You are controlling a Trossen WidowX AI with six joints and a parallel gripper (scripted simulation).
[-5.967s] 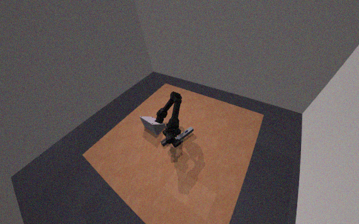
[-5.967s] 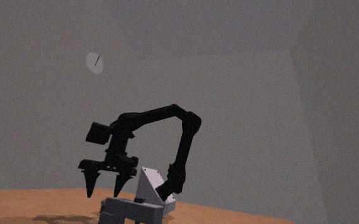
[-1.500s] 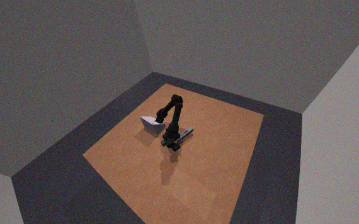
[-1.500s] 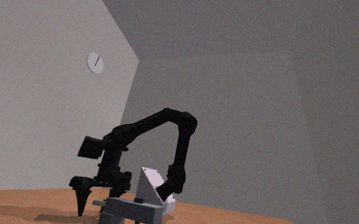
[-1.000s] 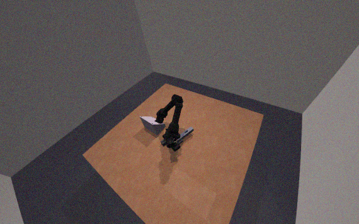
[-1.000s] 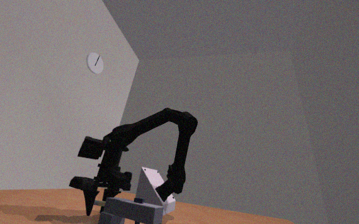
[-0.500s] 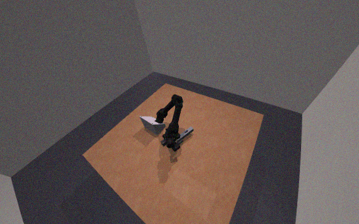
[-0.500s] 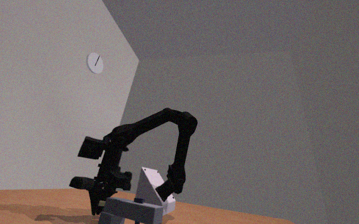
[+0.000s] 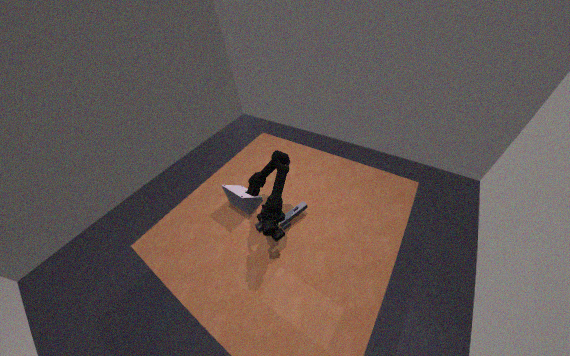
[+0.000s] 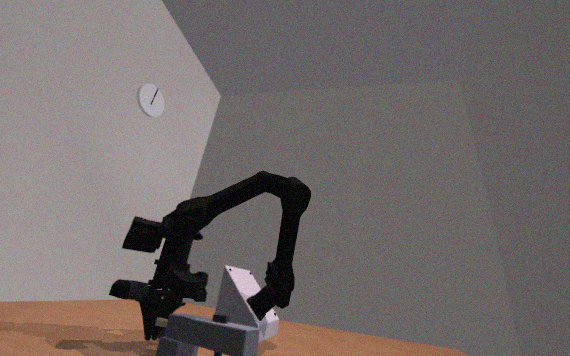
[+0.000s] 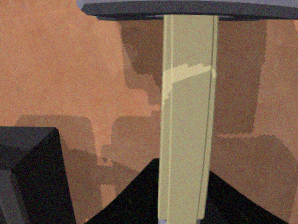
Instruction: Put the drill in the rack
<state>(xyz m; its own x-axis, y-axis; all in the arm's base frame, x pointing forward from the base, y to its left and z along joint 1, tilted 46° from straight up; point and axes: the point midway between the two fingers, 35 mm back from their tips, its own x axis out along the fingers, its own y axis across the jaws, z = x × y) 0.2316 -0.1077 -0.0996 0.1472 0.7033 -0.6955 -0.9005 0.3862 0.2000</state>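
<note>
Now: the drill 4 cm to the left of my gripper tip, 4 cm above it and 2 cm ahead of it. Also, from my gripper tip: grey holder block: 13 cm to the left, 6 cm ahead, 3 cm above; dark rack: 8 cm behind, 1 cm to the left, 1 cm above; dark key: 16 cm to the left, 7 cm ahead, 4 cm above.
</note>
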